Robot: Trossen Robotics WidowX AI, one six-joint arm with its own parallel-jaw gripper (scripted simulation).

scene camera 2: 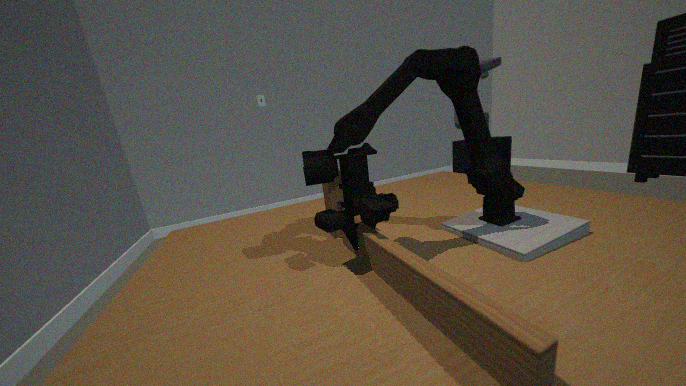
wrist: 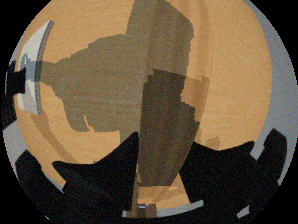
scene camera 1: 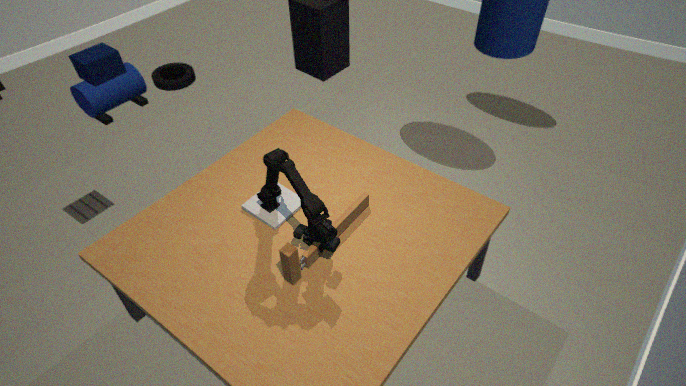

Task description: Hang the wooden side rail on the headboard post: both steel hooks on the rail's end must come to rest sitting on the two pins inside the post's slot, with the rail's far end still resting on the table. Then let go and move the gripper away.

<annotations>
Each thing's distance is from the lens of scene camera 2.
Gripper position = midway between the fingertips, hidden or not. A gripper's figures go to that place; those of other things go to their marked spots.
my gripper (scene camera 2: 362, 247): 55 cm
wooden side rail (scene camera 2: 497, 339): 32 cm
</annotations>
